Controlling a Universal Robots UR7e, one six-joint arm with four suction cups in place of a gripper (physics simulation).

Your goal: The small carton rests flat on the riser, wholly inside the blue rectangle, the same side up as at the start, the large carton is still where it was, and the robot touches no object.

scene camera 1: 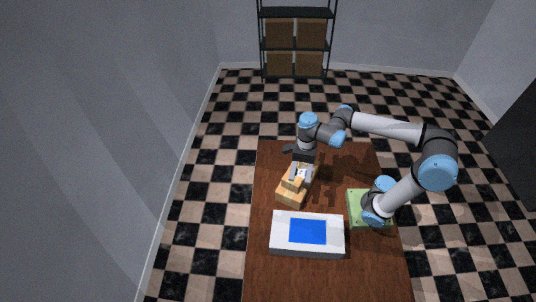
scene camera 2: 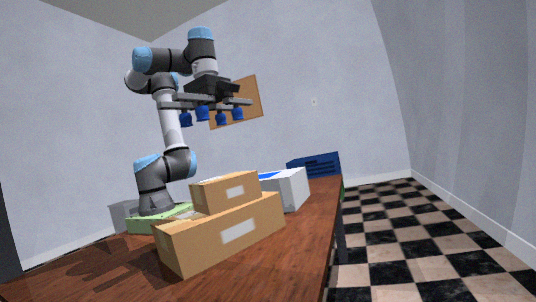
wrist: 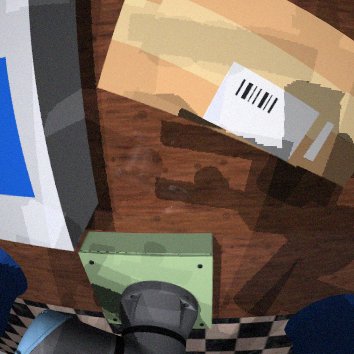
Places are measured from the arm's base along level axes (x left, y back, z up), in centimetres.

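Pixels of known places: hand at its tool point: (scene camera 1: pixel 303 162) (scene camera 2: pixel 213 122) (wrist: pixel 163 242); arm's base at its link origin: (scene camera 2: pixel 157 210) (wrist: pixel 158 304).
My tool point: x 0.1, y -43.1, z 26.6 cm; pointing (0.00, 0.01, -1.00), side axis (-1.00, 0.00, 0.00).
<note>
Ahead of a thing's pixels: the offset from my tool point to its middle. Level surfaces: height alone.
The small carton @(dx -4.0, dy -3.1, dz -19.0 cm) (scene camera 1: pixel 292 183) (scene camera 2: pixel 214 198) (wrist: pixel 260 105) lies flat on top of the large carton @(dx -7.2, dy -1.9, dz -27.7 cm) (scene camera 1: pixel 290 196) (scene camera 2: pixel 200 256) (wrist: pixel 120 65), its label facing up. The large carton rests on the table at a slant beside the white riser @(dx +25.3, dy +8.4, dz -26.6 cm) (scene camera 1: pixel 280 230) (scene camera 2: pixel 299 192) (wrist: pixel 50 220). The blue rectangle @(dx +25.3, dy +8.4, dz -20.6 cm) (scene camera 1: pixel 307 231) (scene camera 2: pixel 270 175) (wrist: pixel 12 140) on the riser's top has no carton on it. My gripper (scene camera 1: pixel 301 172) (scene camera 2: pixel 211 116) is open; its four blue cups hang well above the small carton, with a clear gap in the scene camera 2 view. Parts of two cups show in the wrist view.
The arm's base stands on a green plate (scene camera 1: pixel 354 207) (scene camera 2: pixel 140 226) (wrist: pixel 150 267) on the wooden table @(dz -32.6 cm) (scene camera 1: pixel 270 280), beside the riser and cartons. A blue crate (scene camera 2: pixel 320 166) stands beyond the riser. A black shelf rack (scene camera 1: pixel 296 12) with boxes stands by the wall.
</note>
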